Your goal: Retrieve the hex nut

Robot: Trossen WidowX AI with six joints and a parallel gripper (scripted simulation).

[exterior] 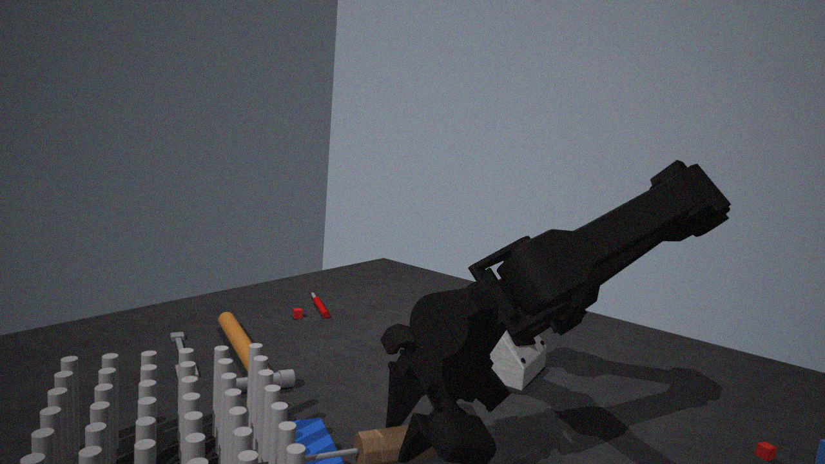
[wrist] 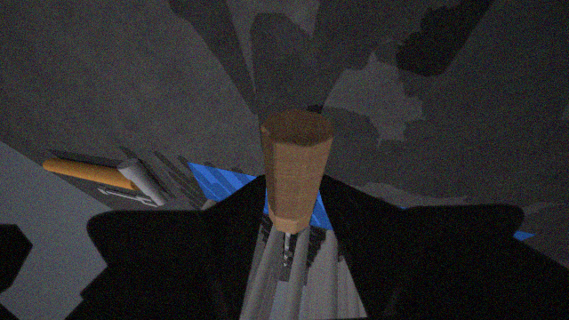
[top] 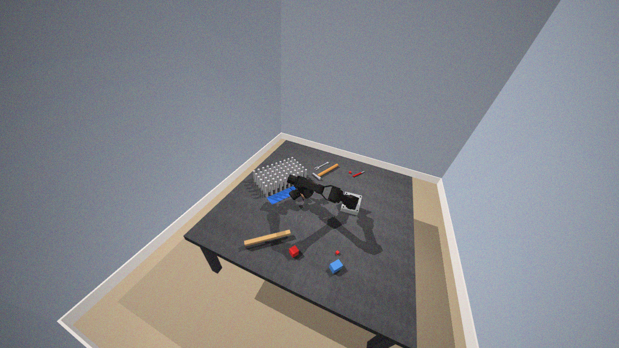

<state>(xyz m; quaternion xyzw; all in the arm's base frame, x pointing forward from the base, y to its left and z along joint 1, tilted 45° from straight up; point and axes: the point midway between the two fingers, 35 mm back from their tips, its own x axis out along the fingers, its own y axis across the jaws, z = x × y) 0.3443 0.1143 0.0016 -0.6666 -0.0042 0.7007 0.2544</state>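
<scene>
Right now my gripper tip is 9 cm short of the blue taped strip and 4 cm above it. From my gripper tip the other things lie so: blue cube: 42 cm behind, 38 cm to the left, 2 cm below; then small wrench: 44 cm to the right, 3 cm below, 2 cm ahead; then brown-handled screwdriver: 9 cm ahead, 4 cm to the right.
</scene>
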